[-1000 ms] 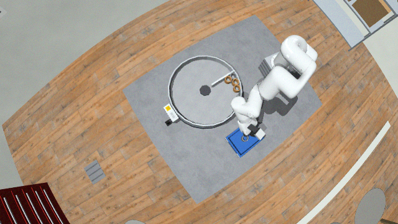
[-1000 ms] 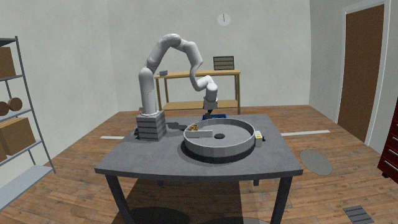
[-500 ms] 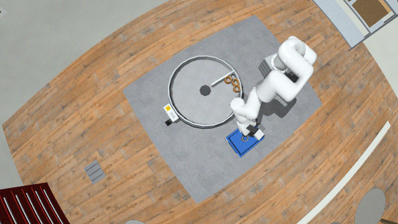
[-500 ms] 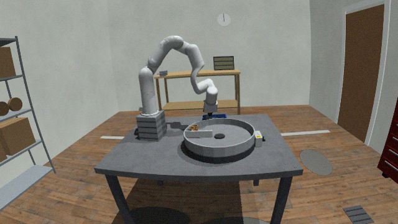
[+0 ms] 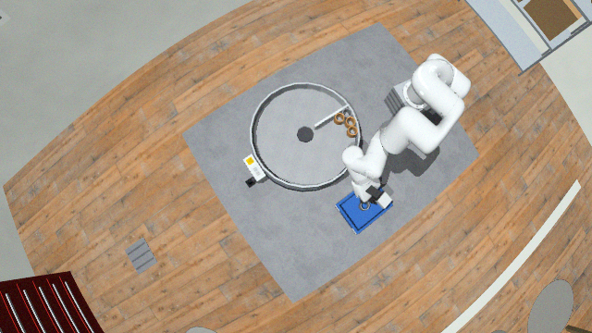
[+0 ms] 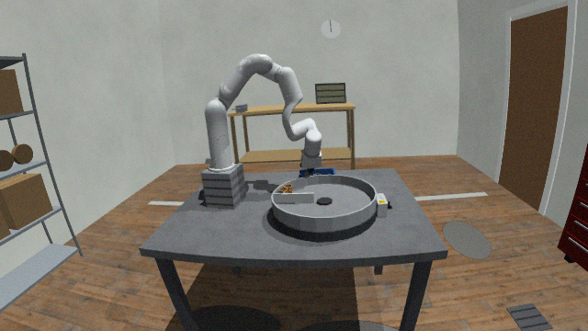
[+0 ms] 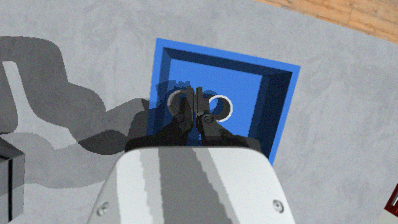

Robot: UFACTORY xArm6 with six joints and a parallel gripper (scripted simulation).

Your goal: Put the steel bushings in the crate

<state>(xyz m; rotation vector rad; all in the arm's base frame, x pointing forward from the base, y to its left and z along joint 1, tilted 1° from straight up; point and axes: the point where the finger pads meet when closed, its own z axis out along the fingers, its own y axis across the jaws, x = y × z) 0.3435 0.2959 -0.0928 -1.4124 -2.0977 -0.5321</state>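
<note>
My gripper is now 3 cm short of the blue crate, 1 cm to the right of it and 5 cm above it. Round my hand: round turning table (14 cm ahead, 34 cm to the right, 2 cm below).
</note>
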